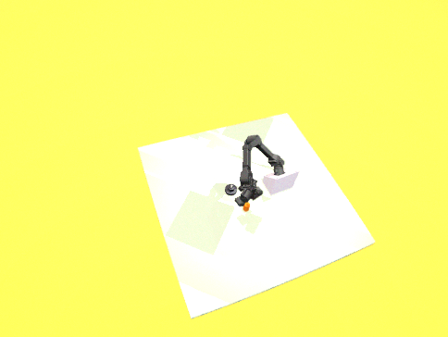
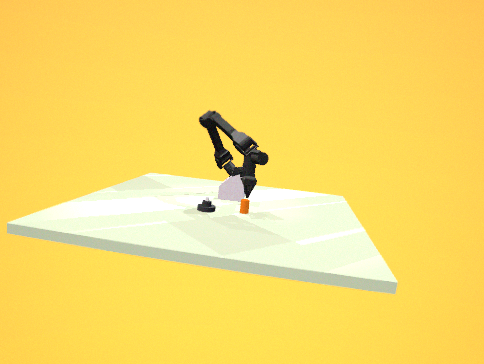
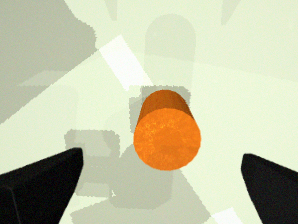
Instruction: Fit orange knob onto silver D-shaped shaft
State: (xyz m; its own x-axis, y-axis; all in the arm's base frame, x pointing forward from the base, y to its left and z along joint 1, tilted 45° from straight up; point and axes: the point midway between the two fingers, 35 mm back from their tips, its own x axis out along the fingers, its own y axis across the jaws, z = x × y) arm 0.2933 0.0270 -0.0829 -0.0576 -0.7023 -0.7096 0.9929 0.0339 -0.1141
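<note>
Right now my gripper tip is 40 mm above the orange knob. Round my gripper tip: dark round pedestal (170 mm to the right, 50 mm below, 20 mm ahead).
</note>
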